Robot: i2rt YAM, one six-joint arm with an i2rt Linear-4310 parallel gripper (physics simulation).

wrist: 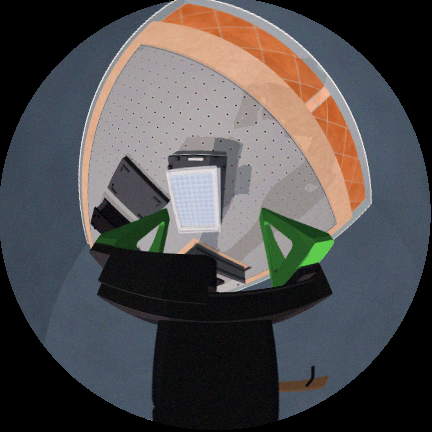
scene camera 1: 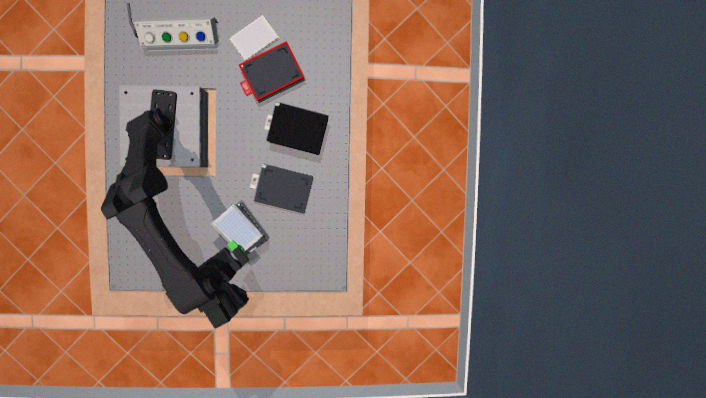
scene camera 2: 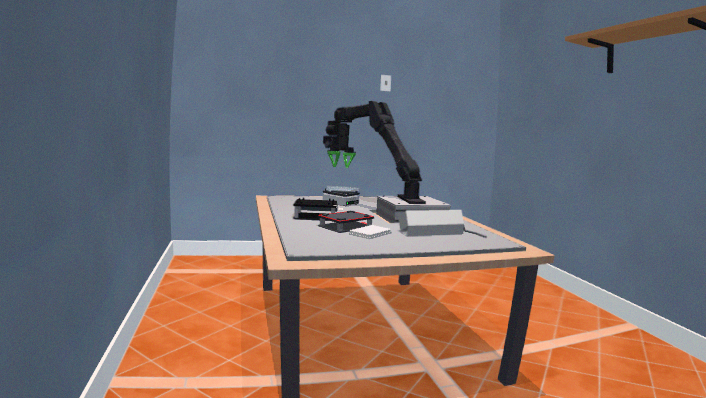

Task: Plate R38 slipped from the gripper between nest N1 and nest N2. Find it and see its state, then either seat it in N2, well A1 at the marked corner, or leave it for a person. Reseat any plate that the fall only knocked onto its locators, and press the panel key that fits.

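Pixels of known places: gripper, fingertip midpoint: (wrist: 213, 212) (scene camera 1: 228, 258) (scene camera 2: 340, 167); arm's base, link origin: (scene camera 1: 162, 125) (scene camera 2: 411, 200).
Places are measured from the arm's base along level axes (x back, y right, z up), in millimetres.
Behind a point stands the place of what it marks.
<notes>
My gripper (scene camera 2: 341, 166) {x -253, y 350, z 95 mm} (wrist: 213, 212) {x -253, y 350, z 95 mm} is open and empty, high above a clear plate with bluish wells (scene camera 1: 237, 227) {x -251, y 277, z 13 mm} (scene camera 2: 341, 188) (wrist: 195, 200) {x -252, y 295, z 11 mm}. That plate sits on a dark-topped base (scene camera 1: 258, 230) {x -309, y 284, z -12 mm} (wrist: 175, 161) {x -321, y 315, z -14 mm}, offset so a strip of base shows along one side. A white plate (scene camera 1: 253, 37) {x -226, y -305, z -54 mm} (scene camera 2: 370, 231) {x -233, y -332, z -54 mm} lies on the mat against the red-rimmed nest (scene camera 1: 271, 71) {x -296, y -202, z -29 mm} (scene camera 2: 346, 217) {x -300, y -231, z -29 mm}; no wells show on its upper face. The grey nest (scene camera 1: 283, 188) {x -368, y 150, z -50 mm} (wrist: 137, 186) {x -367, y 183, z -51 mm} and black nest (scene camera 1: 298, 128) {x -398, y -38, z -10 mm} (scene camera 2: 315, 203) {x -398, y -66, z -10 mm} hold no visible plate. Nest labels are too small to read. The key panel (scene camera 1: 176, 44) {x -9, y -244, z -18 mm} (scene camera 2: 432, 223) {x -17, y -328, z -26 mm} has white, green, yellow and blue keys.
The arm's base block (scene camera 1: 187, 120) {x -72, y -22, z 1 mm} (scene camera 2: 390, 209) {x -103, y -69, z -28 mm} stands left of the nests in the overhead view. A cable (scene camera 1: 131, 20) {x 158, y -317, z -66 mm} (scene camera 2: 475, 232) {x 158, y -313, z -62 mm} runs from the panel. The perforated mat (scene camera 1: 310, 250) {x -473, y 342, z -68 mm} (wrist: 165, 95) {x -437, y 388, z -68 mm} lies on the wooden table (scene camera 1: 357, 200) {x -608, y 164, z -82 mm} (scene camera 2: 410, 266) {x -175, y -614, z -85 mm}.
</notes>
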